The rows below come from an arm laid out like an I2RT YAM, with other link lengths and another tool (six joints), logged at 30 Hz.
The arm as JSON. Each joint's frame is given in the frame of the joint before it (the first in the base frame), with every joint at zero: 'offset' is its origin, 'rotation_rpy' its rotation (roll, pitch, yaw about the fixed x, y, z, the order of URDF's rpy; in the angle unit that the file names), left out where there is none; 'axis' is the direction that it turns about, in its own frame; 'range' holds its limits. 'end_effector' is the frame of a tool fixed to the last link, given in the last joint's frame.
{
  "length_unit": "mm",
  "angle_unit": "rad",
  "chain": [
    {
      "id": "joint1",
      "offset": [
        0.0,
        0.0,
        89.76
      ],
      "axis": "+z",
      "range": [
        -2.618,
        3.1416
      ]
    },
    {
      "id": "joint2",
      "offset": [
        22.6,
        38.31,
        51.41
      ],
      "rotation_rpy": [
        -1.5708,
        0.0,
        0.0
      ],
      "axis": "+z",
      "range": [
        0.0,
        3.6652
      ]
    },
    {
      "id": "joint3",
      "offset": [
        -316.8,
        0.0,
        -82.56
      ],
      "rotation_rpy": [
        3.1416,
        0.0,
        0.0
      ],
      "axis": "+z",
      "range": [
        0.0,
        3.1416
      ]
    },
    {
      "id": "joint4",
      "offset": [
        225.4,
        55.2,
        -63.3
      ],
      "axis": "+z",
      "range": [
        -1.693,
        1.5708
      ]
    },
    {
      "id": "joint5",
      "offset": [
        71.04,
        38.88,
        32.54
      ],
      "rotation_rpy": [
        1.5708,
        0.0,
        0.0
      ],
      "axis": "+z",
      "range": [
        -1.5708,
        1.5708
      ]
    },
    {
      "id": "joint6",
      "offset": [
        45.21,
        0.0,
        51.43
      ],
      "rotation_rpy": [
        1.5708,
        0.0,
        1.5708
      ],
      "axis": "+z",
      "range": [
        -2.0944,
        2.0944
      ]
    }
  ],
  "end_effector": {
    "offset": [
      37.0,
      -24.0,
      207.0
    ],
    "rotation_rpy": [
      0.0,
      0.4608,
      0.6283
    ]
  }
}
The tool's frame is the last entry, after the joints.
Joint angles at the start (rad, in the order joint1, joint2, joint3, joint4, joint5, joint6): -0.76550 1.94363 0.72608 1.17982 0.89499 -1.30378
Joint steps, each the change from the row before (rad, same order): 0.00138 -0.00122 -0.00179 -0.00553 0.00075 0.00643; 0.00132 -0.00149 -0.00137 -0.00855 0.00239 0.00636; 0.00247 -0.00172 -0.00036 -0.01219 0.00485 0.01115; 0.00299 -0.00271 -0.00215 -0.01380 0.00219 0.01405; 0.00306 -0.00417 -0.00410 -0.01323 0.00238 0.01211; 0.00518 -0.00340 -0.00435 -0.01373 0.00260 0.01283; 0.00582 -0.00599 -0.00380 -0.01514 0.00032 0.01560; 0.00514 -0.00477 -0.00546 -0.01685 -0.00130 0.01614; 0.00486 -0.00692 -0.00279 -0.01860 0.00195 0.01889; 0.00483 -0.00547 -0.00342 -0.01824 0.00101 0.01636; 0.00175 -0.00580 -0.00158 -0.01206 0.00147 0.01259
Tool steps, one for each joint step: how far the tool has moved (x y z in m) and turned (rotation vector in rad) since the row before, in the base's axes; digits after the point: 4 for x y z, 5 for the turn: 0.0000 0.0006 -0.0013 0.00363 -0.00198 0.00047; -0.0004 0.0005 -0.0017 0.00517 -0.00016 -0.00126; -0.0005 0.0007 -0.0020 0.00625 -0.00306 -0.00277; 0.0000 0.0011 -0.0025 0.00769 -0.00426 0.00020; -0.0004 0.0015 -0.0024 0.00776 -0.00233 0.00007; 0.0006 0.0020 -0.0030 0.00866 -0.00186 0.00183; 0.0012 0.0022 -0.0019 0.00739 -0.00597 0.00445; 0.0010 0.0022 -0.0035 0.01061 -0.00320 0.00519; 0.0001 0.0020 -0.0018 0.00800 -0.00785 0.00129; 0.0004 0.0020 -0.0027 0.00943 -0.00408 0.00226; -0.0008 0.0011 -0.0005 0.00407 -0.00647 -0.00100
